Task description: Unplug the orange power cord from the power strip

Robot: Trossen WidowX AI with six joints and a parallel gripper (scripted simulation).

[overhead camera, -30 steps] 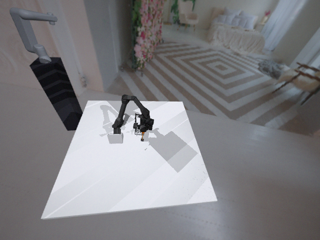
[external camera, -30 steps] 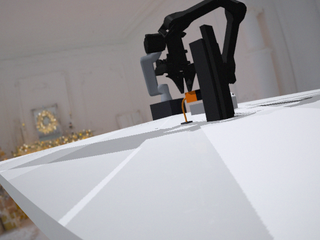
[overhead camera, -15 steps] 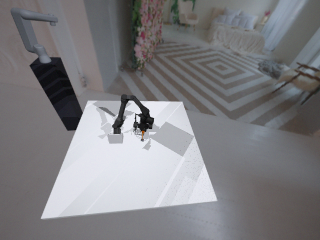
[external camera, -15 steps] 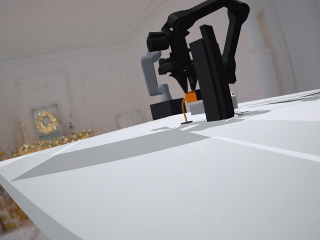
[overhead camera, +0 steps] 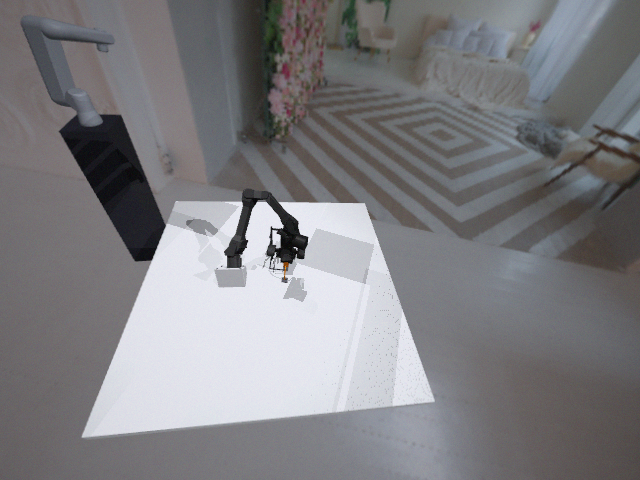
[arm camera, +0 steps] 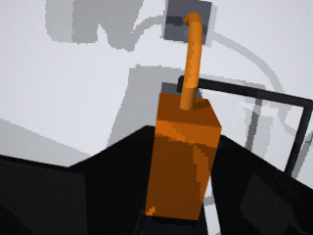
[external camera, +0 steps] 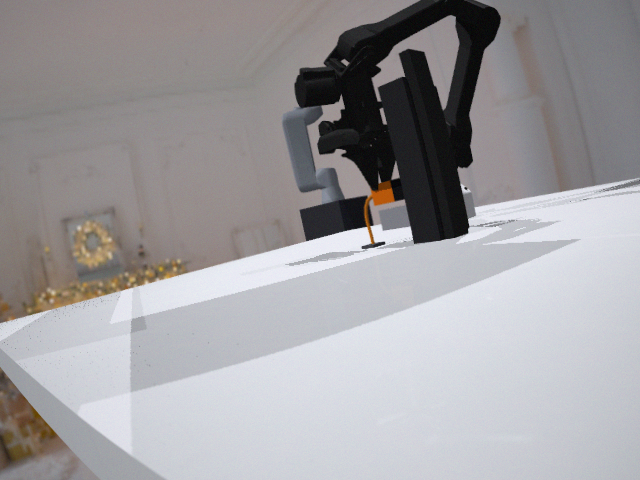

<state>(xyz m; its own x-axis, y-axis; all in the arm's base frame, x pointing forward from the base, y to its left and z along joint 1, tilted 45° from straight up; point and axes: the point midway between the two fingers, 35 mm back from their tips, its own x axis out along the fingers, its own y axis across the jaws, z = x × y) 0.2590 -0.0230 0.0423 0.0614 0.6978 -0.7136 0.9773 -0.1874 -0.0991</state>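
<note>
My gripper tip is 30 mm to the right of the orange plug. The rest, counted from my gripper tip: dark foot: 10 mm behind, 50 mm to the right, 90 mm below.
</note>
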